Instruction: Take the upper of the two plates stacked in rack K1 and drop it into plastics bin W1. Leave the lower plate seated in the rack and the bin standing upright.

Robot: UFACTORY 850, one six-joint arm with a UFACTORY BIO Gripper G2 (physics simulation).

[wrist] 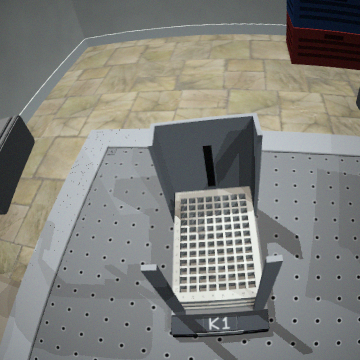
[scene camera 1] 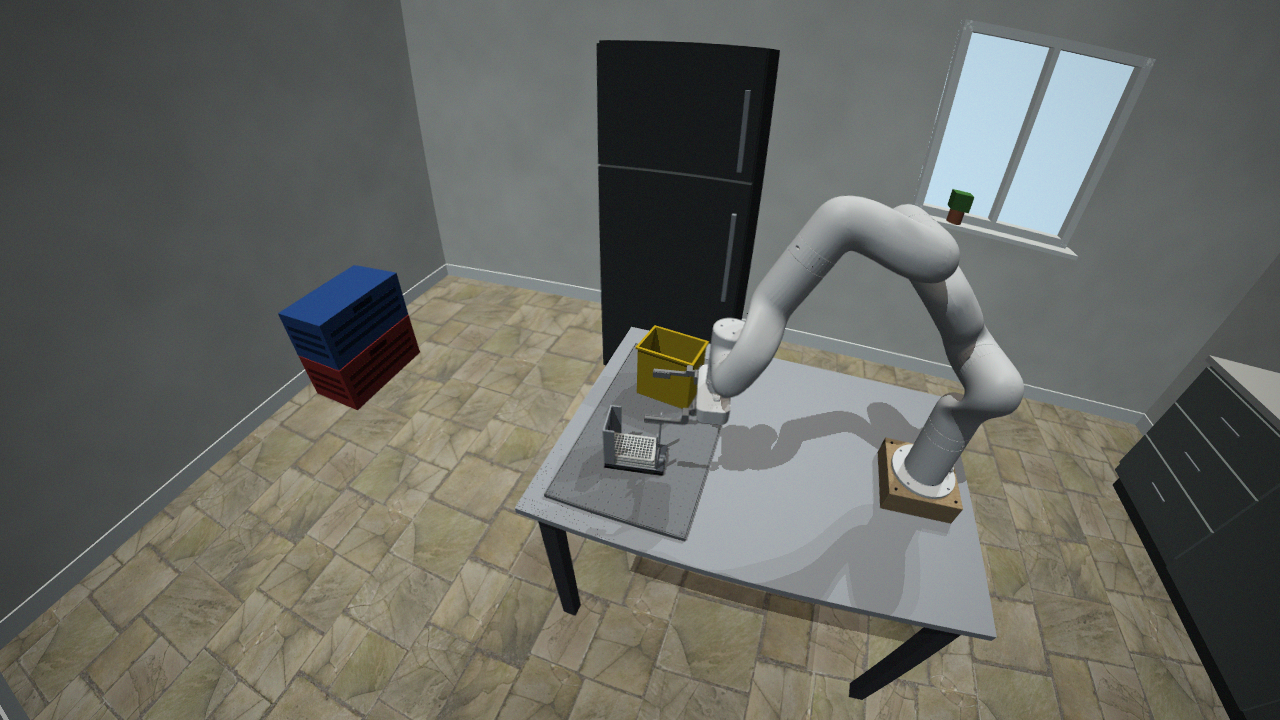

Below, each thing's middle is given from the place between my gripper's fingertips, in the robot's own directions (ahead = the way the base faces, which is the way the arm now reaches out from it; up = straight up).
Now: hand 10 mm past the yellow plastics bin W1 (scene camera 1: 661, 348), 300 mm to the left of it and 150 mm above it.
